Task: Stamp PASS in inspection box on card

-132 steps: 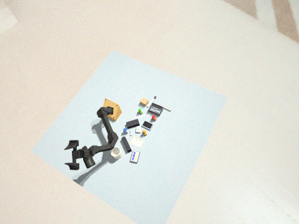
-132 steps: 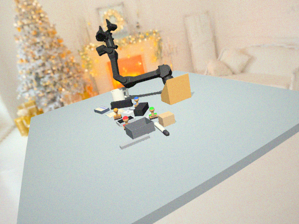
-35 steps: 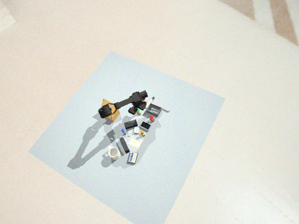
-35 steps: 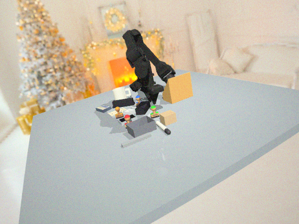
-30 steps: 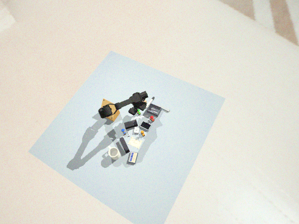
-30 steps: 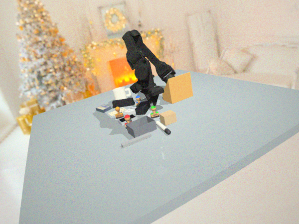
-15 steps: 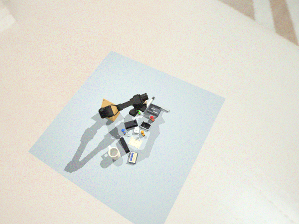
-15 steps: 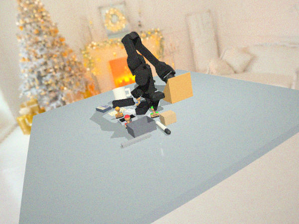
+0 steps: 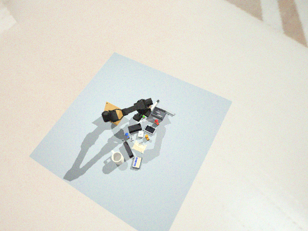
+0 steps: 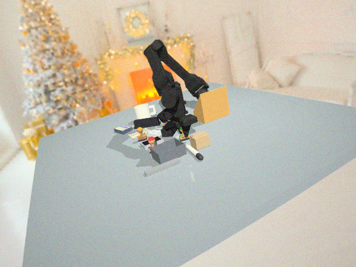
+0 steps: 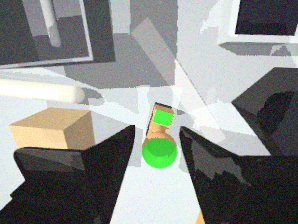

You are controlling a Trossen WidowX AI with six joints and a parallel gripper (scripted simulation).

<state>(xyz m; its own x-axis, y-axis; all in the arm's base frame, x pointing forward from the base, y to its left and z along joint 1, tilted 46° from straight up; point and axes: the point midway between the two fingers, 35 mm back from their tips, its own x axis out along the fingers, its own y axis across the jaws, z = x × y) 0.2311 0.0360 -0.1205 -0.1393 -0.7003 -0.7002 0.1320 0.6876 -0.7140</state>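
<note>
Right now the pale strip is 3 cm ahead of my gripper tip, 3 cm to the right of it and 2 cm below it. Round my gripper tip: black box: 1 cm behind, 13 cm to the right; green-knobbed stamp: right at my gripper tip; cardboard box: 1 cm behind, 10 cm to the left.
</note>
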